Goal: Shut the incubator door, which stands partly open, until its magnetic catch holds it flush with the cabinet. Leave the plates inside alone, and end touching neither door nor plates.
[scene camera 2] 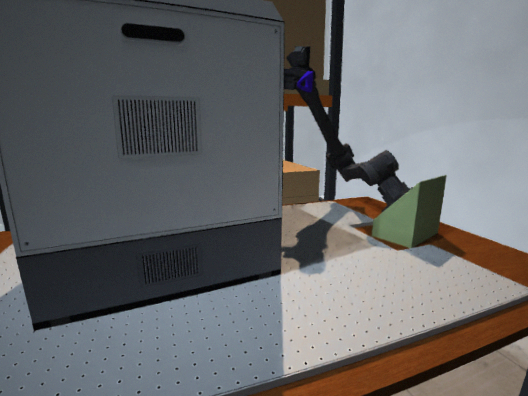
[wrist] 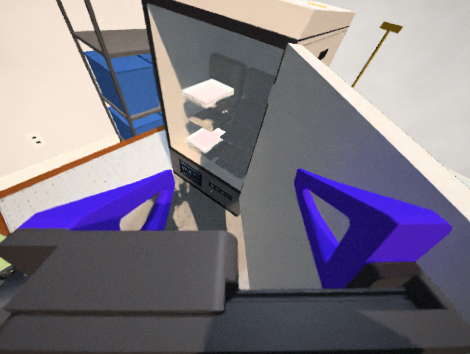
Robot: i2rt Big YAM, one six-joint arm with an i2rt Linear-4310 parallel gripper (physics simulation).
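Where they show: gripper, fingertip midpoint: (scene camera 2: pixel 284 83) (wrist: pixel 234 176); arm's base at its link origin: (scene camera 2: pixel 402 202).
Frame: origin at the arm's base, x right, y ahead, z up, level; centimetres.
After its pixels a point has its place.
Note:
The incubator cabinet (scene camera 2: pixel 240 150) @(x -5.2, y 57.7, z 18.8 cm) (wrist: pixel 285 17) @(x 23.1, y 48.4, z 44.3 cm) shows its back in the scene view and its open front in the wrist view. Its door (wrist: pixel 320 125) @(x 33.8, y 33.7, z 39.4 cm) stands open as a large grey panel on the right of the wrist view; in the scene view the door does not show. Two pale pink plates (wrist: pixel 209 92) @(x 5.6, y 56.0, z 25.5 cm) (wrist: pixel 205 140) @(x 5.6, y 54.8, z 9.9 cm) lie inside, one above the other. My gripper (scene camera 2: pixel 306 81) (wrist: pixel 234 176) @(x 30.0, y 25.8, z 37.0 cm) is open and empty, outside the cabinet's front. The right finger overlaps the door's inner face in the wrist view; whether they touch I cannot tell. The cabinet partly hides my gripper in the scene view.
A green wedge block (scene camera 2: pixel 427 212) @(x -8.2, y -1.0, z -1.3 cm) stands by the arm's base on the table. The perforated board (scene camera 2: pixel 350 310) @(x -23.6, y 44.6, z -9.2 cm) (wrist: pixel 100 172) @(x -26.7, y 31.7, z -9.2 cm) lies under the cabinet. A shelf rack (wrist: pixel 110 42) with blue bins (wrist: pixel 130 82) stands at the back left of the wrist view.

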